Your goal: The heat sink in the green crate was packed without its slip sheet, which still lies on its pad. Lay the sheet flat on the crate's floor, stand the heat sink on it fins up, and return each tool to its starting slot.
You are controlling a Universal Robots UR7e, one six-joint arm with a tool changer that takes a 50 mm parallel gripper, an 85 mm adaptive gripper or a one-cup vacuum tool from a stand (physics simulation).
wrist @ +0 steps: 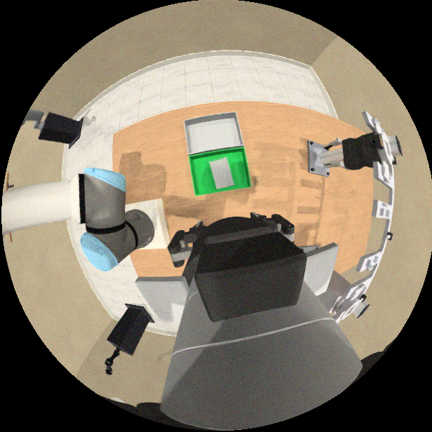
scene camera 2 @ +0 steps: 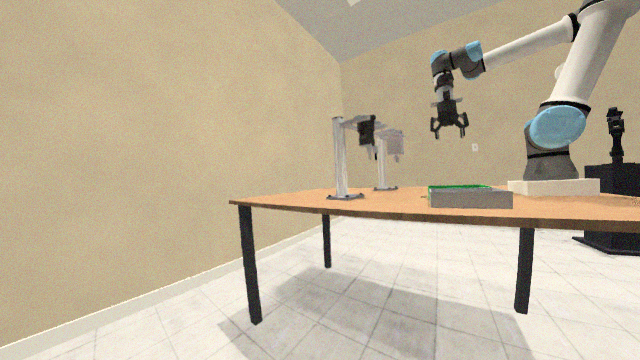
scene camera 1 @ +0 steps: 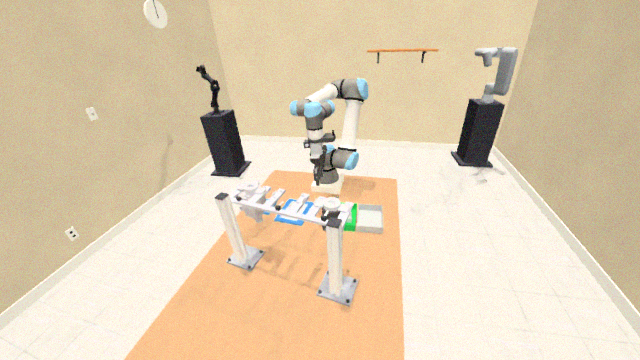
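Where they show: hand, tool point: (scene camera 2: 445, 99); arm's base, link origin: (scene camera 2: 549, 179) (scene camera 1: 327, 178).
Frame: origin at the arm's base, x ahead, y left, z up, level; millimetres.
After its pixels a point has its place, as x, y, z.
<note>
The heat sink (wrist: 221, 172) lies inside the green crate (scene camera 1: 354, 218) @(342, 197, -46) (scene camera 2: 457, 187) @(330, 72, -15) (wrist: 202, 184), with fine ridges visible on its upper side in the wrist view. A blue-edged flat item (scene camera 1: 289, 220) @(404, -158, -39) with a pale middle shows behind the tool stand; whether the pale part is the slip sheet I cannot tell. My gripper (scene camera 1: 317, 181) (scene camera 2: 450, 135) (wrist: 231, 239) is the black adaptive one, open and empty, high above the table, to the side of the crate. A black tool (scene camera 2: 366, 132) @(667, 155, 233) (wrist: 360, 151) and a grey tool (scene camera 1: 252, 212) @(640, -224, 204) (scene camera 2: 395, 143) @(591, -195, 231) hang on the stand.
The tool stand (scene camera 1: 233, 227) @(713, -284, 178) (scene camera 2: 340, 160) @(789, 169, 122) spans two posts along one side of the table. A grey tray (scene camera 1: 382, 221) @(392, 343, -11) (scene camera 2: 470, 199) @(349, 347, -26) (wrist: 239, 131) stands directly against the green crate. The arm's pale base block (scene camera 1: 325, 188) @(106, 0, -13) (scene camera 2: 555, 187) @(35, 96, -21) stands on the table.
</note>
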